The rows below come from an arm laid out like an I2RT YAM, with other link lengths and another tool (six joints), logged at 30 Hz.
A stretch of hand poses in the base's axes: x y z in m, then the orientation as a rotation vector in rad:
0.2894 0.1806 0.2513 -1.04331 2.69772 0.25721
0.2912 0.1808 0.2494 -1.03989 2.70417 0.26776
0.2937 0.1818 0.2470 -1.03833 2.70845 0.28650
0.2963 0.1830 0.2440 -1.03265 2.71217 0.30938
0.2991 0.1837 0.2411 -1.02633 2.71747 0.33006
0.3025 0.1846 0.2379 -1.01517 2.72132 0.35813
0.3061 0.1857 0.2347 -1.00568 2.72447 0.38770
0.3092 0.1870 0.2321 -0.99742 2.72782 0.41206
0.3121 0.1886 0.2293 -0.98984 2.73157 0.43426
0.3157 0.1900 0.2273 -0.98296 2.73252 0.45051
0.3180 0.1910 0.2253 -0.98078 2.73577 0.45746
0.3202 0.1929 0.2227 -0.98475 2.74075 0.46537
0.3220 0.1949 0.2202 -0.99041 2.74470 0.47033
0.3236 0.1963 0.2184 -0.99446 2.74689 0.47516
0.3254 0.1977 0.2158 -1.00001 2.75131 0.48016
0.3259 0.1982 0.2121 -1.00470 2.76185 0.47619
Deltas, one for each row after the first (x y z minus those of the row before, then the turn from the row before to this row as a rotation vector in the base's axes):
0.0018 0.0002 -0.0019 0.00465 0.00818 -0.00241
0.0025 0.0010 -0.0024 0.00994 0.00943 -0.00010
0.0026 0.0012 -0.0030 0.01333 0.00942 -0.00236
0.0028 0.0007 -0.0029 0.01146 0.01006 -0.00319
0.0034 0.0009 -0.0032 0.01718 0.01036 -0.00553
0.0036 0.0011 -0.0032 0.01789 0.01088 -0.00415
0.0031 0.0013 -0.0026 0.01441 0.00974 -0.00377
0.0029 0.0016 -0.0028 0.01278 0.00963 -0.00351
0.0036 0.0014 -0.0020 0.01024 0.00532 -0.00326
0.0023 0.0010 -0.0020 0.00311 0.00493 -0.00114
0.0022 0.0019 -0.0026 0.00192 0.00793 0.00294
0.0018 0.0020 -0.0025 0.00032 0.00629 0.00390
0.0016 0.0014 -0.0018 0.00121 0.00441 0.00295
0.0018 0.0014 -0.0026 0.00015 0.00670 0.00378
0.0005 0.0005 -0.0037 -0.00727 0.00858 0.00193

